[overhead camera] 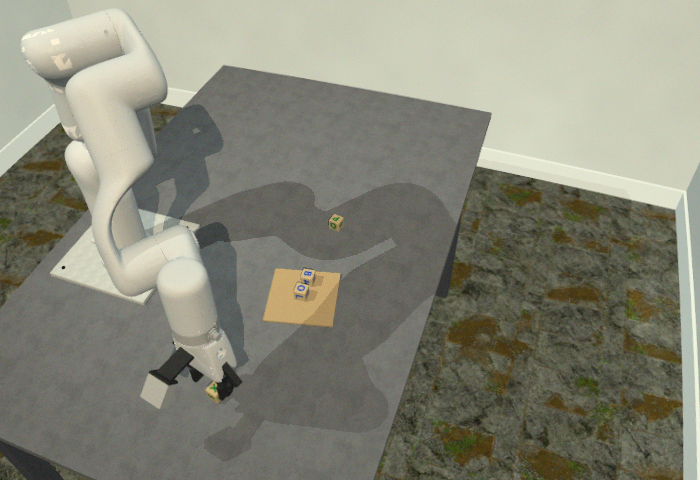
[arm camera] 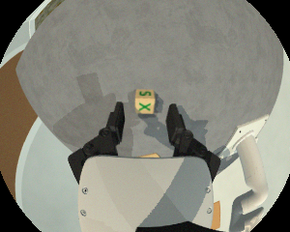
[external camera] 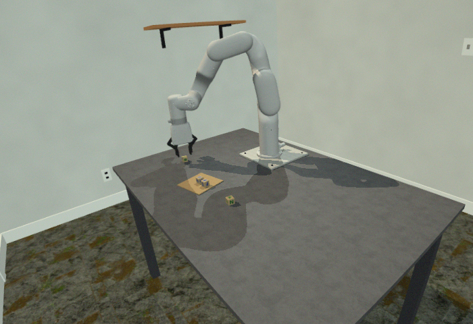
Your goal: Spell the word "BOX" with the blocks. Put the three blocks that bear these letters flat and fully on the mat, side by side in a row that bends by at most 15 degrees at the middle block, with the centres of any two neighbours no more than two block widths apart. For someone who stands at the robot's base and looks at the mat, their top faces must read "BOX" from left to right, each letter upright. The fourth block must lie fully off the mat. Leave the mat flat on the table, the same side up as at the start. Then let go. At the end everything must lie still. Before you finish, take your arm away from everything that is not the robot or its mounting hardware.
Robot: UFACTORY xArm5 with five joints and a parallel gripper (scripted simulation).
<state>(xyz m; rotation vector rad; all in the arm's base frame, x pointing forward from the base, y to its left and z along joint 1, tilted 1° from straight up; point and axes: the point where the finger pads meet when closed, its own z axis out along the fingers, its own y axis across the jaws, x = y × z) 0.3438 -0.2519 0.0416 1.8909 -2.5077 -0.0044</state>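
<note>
My hand is 40 mm above the X block. The rest, counted from my hand: B block: 60 mm ahead, 310 mm to the left, 30 mm below; then tan mat: 70 mm ahead, 270 mm to the left, 50 mm below; then O block: 60 mm ahead, 260 mm to the left, 30 mm below.
</note>
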